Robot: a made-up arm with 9 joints.
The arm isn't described. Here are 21 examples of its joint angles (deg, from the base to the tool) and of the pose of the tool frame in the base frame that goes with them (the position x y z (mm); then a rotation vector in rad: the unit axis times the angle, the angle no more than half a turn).
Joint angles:
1: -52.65 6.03 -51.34 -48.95 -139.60 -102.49 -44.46 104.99 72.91
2: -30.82 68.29 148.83 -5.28 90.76 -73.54 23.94 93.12 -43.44
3: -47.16 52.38 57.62 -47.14 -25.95 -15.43 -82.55 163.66 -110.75
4: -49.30 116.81 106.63 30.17 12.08 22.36 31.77 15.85 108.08
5: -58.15 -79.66 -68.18 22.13 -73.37 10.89 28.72 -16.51 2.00
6: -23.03 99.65 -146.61 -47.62 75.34 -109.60 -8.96 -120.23 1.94
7: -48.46 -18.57 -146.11 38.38 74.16 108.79 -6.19 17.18 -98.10
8: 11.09 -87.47 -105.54 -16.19 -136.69 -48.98 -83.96 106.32 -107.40
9: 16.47 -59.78 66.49 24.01 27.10 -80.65 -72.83 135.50 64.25
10: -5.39 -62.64 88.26 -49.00 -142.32 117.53 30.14 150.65 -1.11
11: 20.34 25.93 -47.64 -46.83 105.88 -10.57 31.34 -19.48 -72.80
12: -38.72 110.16 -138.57 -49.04 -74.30 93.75 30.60 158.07 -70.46
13: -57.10 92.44 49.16 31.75 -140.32 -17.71 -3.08 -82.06 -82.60
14: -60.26 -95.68 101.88 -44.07 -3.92 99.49 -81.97 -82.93 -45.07
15: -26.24 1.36 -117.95 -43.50 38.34 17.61 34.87 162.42 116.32
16: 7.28 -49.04 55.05 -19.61 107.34 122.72 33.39 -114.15 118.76
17: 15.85 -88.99 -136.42 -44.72 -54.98 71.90 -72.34 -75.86 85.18
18: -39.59 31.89 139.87 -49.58 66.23 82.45 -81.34 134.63 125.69
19: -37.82 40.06 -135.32 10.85 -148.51 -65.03 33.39 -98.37 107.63
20: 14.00 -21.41 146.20 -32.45 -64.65 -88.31 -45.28 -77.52 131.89
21: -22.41 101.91 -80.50 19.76 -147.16 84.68 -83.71 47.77 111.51
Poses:
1: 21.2 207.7 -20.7 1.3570 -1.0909 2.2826
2: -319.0 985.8 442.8 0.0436 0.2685 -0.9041
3: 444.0 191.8 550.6 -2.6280 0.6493 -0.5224
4: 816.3 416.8 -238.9 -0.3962 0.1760 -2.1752
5: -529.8 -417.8 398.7 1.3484 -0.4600 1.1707
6: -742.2 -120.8 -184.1 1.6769 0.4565 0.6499
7: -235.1 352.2 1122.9 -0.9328 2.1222 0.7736
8: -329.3 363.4 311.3 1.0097 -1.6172 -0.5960
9: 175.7 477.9 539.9 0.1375 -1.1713 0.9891
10: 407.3 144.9 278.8 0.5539 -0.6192 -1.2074
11: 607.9 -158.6 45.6 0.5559 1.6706 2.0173
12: -322.0 737.3 -358.5 -0.2866 0.1801 -1.7419
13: 118.5 -88.8 292.1 -0.9167 0.4917 2.2018
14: -376.4 -423.8 -316.2 2.3980 -0.1862 -0.8455
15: 167.8 1002.6 -128.1 0.2370 1.7202 -1.0799
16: 97.1 -423.1 362.2 -2.2200 0.4325 1.3920
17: -484.1 201.5 578.0 -0.8148 -2.5640 1.5067
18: -704.5 202.6 401.2 -0.5998 -1.5585 1.1063
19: -430.8 197.0 371.0 -1.0480 0.4756 1.4945
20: -271.8 200.0 920.7 -1.9743 0.4684 2.1861
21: -108.6 242.5 239.6 0.7166 0.1392 -1.6351
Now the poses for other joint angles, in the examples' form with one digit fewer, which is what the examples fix.
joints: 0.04 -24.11 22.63 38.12 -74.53 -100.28 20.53 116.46 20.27
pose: -168 423 -9 -2.196 -0.039 -1.595
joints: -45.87 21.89 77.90 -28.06 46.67 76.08 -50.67 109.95 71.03
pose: -43 -384 1014 1.921 -0.683 0.363
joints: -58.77 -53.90 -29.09 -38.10 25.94 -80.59 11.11 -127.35 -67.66
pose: 874 69 751 0.551 1.538 -1.400
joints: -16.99 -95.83 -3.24 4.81 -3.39 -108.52 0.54 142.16 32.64
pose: 135 197 979 -1.177 2.115 0.183
